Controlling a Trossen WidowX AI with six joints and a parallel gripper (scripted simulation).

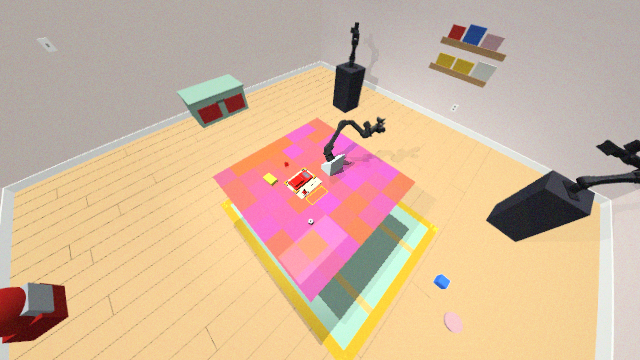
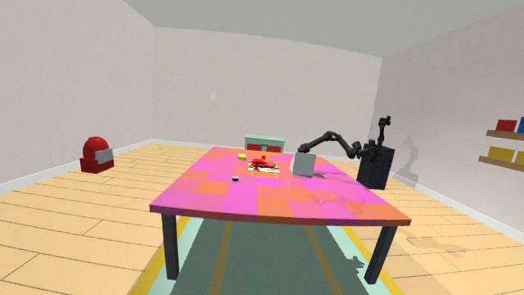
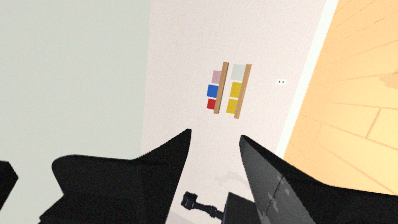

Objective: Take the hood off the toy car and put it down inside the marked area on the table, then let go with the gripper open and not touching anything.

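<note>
The red hood is 990 mm ahead of my gripper tip, 230 mm below it and 90 mm to the right of it. Round my gripper tip: black-and-white wheel (1110 mm ahead, 260 mm to the left, 260 mm below); then yellow block (1150 mm ahead, 270 mm to the right, 260 mm below).
</note>
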